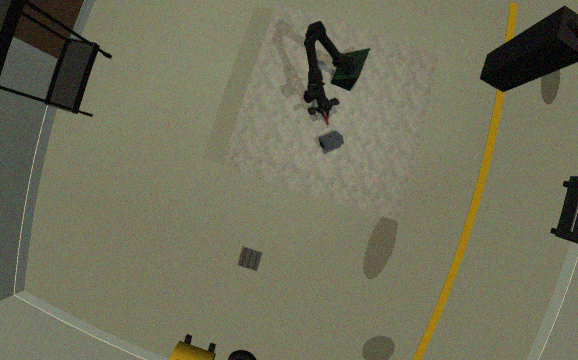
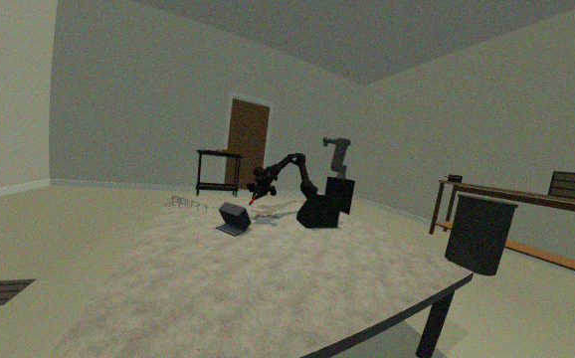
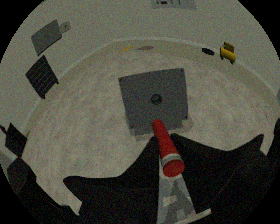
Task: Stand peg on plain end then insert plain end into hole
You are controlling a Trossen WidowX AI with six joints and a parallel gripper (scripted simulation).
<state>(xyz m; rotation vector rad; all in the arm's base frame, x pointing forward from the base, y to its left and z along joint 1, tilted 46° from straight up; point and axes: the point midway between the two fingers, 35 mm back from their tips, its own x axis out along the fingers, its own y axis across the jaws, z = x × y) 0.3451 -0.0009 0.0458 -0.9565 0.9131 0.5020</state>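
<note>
My gripper tip is 90 mm to the right of the sloped grey panel, 90 mm short of it and 70 mm above it. Also, from my gripper tip: red peg (10 mm to the right, 10 mm behind, 10 mm above).
</note>
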